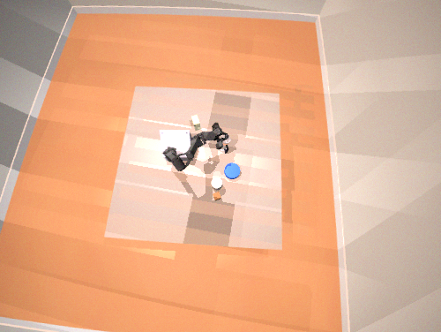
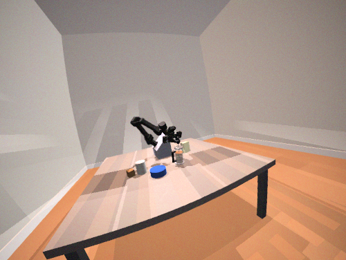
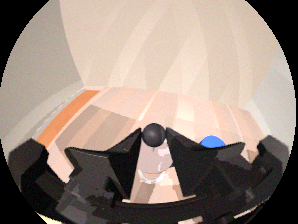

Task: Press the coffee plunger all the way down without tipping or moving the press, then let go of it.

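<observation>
The glass coffee press lies 1 cm behind my gripper tip, 2 cm to the right of it and 9 cm below it. Round my gripper tip: white mug: 3 cm behind, 33 cm to the right, 14 cm below; small brown block: 1 cm behind, 42 cm to the right, 17 cm below.
</observation>
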